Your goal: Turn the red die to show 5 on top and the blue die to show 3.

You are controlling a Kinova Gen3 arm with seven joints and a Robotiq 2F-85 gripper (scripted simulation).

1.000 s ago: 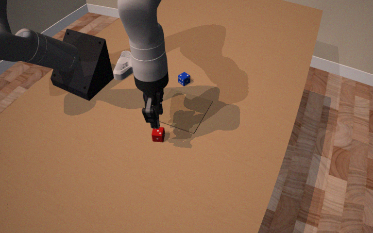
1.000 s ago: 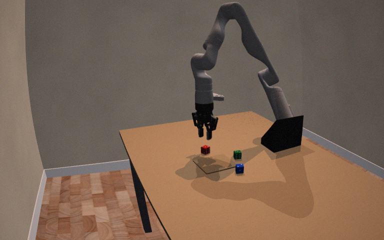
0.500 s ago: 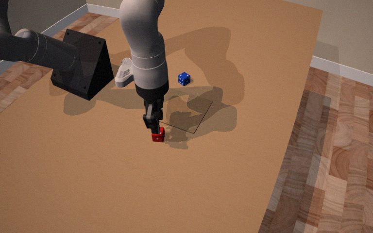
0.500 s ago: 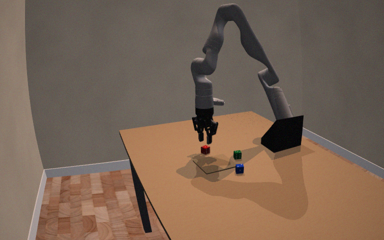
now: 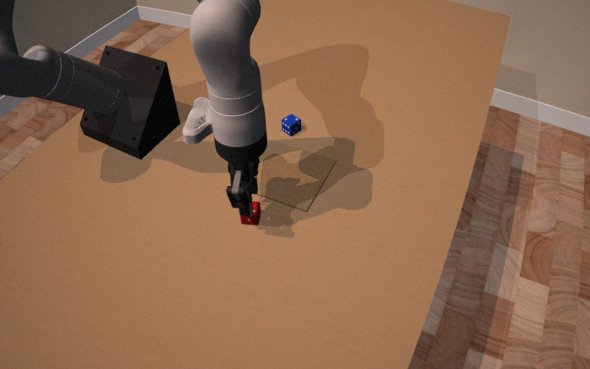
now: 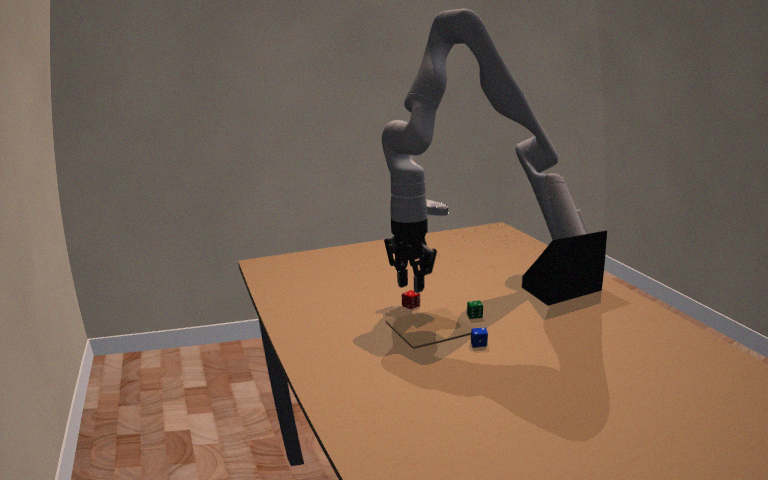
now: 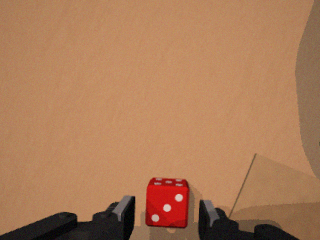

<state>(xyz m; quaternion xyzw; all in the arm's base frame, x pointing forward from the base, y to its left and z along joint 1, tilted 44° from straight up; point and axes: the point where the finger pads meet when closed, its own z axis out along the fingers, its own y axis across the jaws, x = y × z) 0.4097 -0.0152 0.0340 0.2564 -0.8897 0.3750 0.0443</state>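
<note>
Right now my hand is 40 mm above the red die. Also, from my hand: thin tan mat 10 mm behind, 120 mm to the left, 50 mm below; then blue die 80 mm behind, 230 mm to the left, 40 mm below; then green die 110 mm behind, 100 mm to the left, 40 mm below.
</note>
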